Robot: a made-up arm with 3 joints. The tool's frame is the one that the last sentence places. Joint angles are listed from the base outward.
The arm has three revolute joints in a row. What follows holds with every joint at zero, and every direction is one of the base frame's.
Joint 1 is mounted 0.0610 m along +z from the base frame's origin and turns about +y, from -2.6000 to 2.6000 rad.
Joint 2 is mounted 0.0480 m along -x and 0.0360 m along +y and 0.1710 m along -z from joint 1 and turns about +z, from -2.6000 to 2.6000 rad.
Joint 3 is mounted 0.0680 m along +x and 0.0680 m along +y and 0.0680 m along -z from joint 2 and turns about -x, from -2.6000 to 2.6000 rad.
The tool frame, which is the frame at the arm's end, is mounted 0.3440 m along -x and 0.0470 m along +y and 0.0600 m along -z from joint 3; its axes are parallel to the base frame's.
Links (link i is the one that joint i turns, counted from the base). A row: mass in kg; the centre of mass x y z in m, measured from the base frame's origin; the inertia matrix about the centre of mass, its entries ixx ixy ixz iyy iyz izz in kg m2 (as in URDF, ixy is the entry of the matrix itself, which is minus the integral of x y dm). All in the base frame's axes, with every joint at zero. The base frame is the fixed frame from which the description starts. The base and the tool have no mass.
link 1: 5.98; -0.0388 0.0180 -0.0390; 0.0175 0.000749 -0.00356 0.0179 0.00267 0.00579
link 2: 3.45; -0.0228 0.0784 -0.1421; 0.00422 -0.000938 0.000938 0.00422 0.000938 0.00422
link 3: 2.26; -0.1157 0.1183 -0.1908; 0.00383 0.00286 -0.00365 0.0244 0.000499 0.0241
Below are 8 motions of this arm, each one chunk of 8 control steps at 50 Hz.
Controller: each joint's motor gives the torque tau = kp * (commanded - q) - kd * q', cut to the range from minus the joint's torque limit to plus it. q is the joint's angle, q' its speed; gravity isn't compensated. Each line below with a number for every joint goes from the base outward.
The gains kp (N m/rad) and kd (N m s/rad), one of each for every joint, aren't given. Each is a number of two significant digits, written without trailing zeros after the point. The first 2 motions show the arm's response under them.
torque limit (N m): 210 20 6.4
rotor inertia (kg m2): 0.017 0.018 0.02
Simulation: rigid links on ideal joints. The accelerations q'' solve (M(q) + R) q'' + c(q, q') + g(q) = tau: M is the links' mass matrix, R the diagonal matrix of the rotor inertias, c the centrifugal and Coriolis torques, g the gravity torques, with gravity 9.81 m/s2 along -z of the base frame. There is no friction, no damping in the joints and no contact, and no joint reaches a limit. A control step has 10 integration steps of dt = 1/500 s. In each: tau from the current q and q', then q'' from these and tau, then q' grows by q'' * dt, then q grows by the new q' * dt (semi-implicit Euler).
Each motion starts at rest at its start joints. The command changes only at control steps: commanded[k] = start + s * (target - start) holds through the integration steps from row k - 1 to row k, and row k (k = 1, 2, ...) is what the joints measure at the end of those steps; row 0 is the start. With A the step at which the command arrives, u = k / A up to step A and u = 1 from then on. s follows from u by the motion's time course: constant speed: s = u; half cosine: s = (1 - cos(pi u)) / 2; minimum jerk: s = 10 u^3 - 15 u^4 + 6 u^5; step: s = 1 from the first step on.
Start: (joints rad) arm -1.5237 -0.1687 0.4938
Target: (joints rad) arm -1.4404 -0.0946 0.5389
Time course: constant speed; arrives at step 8
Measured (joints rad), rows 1 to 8:
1: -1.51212 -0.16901 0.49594
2: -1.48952 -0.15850 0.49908
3: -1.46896 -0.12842 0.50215
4: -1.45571 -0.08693 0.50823
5: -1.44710 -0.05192 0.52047
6: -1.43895 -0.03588 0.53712
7: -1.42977 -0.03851 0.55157
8: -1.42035 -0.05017 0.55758
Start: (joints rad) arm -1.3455 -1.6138 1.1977
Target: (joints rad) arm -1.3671 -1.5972 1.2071
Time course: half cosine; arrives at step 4
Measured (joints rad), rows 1 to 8:
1: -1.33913 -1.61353 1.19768
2: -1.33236 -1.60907 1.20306
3: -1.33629 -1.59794 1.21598
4: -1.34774 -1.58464 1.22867
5: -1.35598 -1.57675 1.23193
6: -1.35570 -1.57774 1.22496
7: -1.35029 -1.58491 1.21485
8: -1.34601 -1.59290 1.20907
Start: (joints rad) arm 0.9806 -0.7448 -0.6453
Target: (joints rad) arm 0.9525 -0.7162 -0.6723
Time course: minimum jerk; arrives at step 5
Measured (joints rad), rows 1 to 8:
1: 0.97222 -0.74387 -0.64461
2: 0.95607 -0.74578 -0.64442
3: 0.94046 -0.75185 -0.64821
4: 0.93027 -0.75924 -0.65693
5: 0.92809 -0.76522 -0.66694
6: 0.93183 -0.76592 -0.67365
7: 0.93620 -0.75817 -0.67503
8: 0.93792 -0.74415 -0.67189

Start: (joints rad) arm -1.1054 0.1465 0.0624
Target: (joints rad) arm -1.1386 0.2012 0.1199
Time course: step
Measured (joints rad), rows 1 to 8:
1: -1.11636 0.17374 0.07042
2: -1.13140 0.22033 0.09675
3: -1.13509 0.25297 0.13466
4: -1.12795 0.26353 0.16409
5: -1.11945 0.26040 0.16814
6: -1.11680 0.25273 0.14727
7: -1.12012 0.24329 0.11759
8: -1.12502 0.23162 0.09740

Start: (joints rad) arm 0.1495 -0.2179 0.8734
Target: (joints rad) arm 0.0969 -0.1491 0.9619
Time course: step
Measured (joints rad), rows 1 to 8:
1: 0.12020 -0.17930 0.89222
2: 0.07761 -0.12928 0.93876
3: 0.06209 -0.12153 0.99107
4: 0.07507 -0.14873 1.01945
5: 0.09432 -0.17298 1.00953
6: 0.10163 -0.17133 0.97339
7: 0.09636 -0.15198 0.93769
8: 0.08865 -0.13676 0.92376

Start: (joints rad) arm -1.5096 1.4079 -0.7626
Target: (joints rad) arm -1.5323 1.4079 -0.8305
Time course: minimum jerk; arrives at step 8
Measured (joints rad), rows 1 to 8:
1: -1.50268 1.40808 -0.76007
2: -1.49154 1.40801 -0.75961
3: -1.48738 1.40713 -0.76929
4: -1.49407 1.40572 -0.78970
5: -1.50707 1.40466 -0.81380
6: -1.51837 1.40472 -0.83249
7: -1.52252 1.40597 -0.84035
8: -1.51956 1.40772 -0.83794

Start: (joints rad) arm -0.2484 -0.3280 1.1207
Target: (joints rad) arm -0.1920 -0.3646 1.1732
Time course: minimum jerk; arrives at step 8
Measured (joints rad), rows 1 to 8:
1: -0.24824 -0.32631 1.11985
2: -0.24550 -0.32561 1.11979
3: -0.23700 -0.33096 1.12418
4: -0.22268 -0.34218 1.13478
5: -0.20636 -0.35360 1.15016
6: -0.19334 -0.35891 1.16648
7: -0.18718 -0.35600 1.17913
8: -0.18779 -0.34851 1.18483

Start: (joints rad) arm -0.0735 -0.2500 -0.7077
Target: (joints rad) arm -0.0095 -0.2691 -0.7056
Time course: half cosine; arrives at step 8
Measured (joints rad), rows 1 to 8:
1: -0.07403 -0.24912 -0.70455
2: -0.07133 -0.25125 -0.69694
3: -0.06163 -0.25914 -0.68861
4: -0.04677 -0.26847 -0.68428
5: -0.03143 -0.27297 -0.68620
6: -0.01932 -0.27025 -0.69256
7: -0.01183 -0.26272 -0.69922
8: -0.00919 -0.25457 -0.70271

